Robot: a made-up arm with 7 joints. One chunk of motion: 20 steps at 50 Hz.
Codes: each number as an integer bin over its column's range. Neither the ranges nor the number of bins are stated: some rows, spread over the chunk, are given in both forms.
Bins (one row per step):
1: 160 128 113 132 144 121
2: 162 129 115 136 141 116
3: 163 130 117 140 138 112
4: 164 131 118 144 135 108
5: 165 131 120 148 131 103
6: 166 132 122 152 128 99
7: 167 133 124 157 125 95
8: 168 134 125 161 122 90
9: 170 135 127 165 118 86
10: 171 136 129 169 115 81
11: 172 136 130 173 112 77
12: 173 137 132 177 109 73
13: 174 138 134 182 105 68
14: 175 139 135 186 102 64
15: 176 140 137 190 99 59
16: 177 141 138 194 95 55
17: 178 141 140 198 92 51
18: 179 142 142 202 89 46
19: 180 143 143 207 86 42
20: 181 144 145 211 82 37
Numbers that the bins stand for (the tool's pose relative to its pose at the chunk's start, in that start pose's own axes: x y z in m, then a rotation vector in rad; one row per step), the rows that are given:
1: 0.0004 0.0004 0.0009 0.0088 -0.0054 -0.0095
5: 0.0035 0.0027 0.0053 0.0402 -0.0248 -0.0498
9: 0.0067 0.0059 0.0097 0.0735 -0.0442 -0.0878
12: 0.0085 0.0075 0.0128 0.0971 -0.0576 -0.1168
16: 0.0111 0.0106 0.0166 0.1304 -0.0784 -0.1571
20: 0.0136 0.0129 0.0210 0.1637 -0.0978 -0.1973
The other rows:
2: 0.0016 0.0012 0.0022 0.0167 -0.0099 -0.0207
3: 0.0023 0.0020 0.0034 0.0245 -0.0144 -0.0296
4: 0.0029 0.0027 0.0040 0.0324 -0.0188 -0.0386
6: 0.0042 0.0035 0.0065 0.0480 -0.0293 -0.0587
7: 0.0048 0.0043 0.0078 0.0578 -0.0337 -0.0676
8: 0.0054 0.0051 0.0084 0.0657 -0.0382 -0.0788
10: 0.0073 0.0067 0.0109 0.0814 -0.0486 -0.0989
11: 0.0079 0.0067 0.0116 0.0892 -0.0531 -0.1079
13: 0.0092 0.0082 0.0141 0.1069 -0.0635 -0.1280
14: 0.0098 0.0090 0.0147 0.1147 -0.0680 -0.1369
15: 0.0104 0.0098 0.0160 0.1225 -0.0725 -0.1481
17: 0.0117 0.0106 0.0178 0.1382 -0.0829 -0.1660
18: 0.0123 0.0114 0.0191 0.1461 -0.0874 -0.1772
19: 0.0129 0.0122 0.0197 0.1559 -0.0918 -0.1861

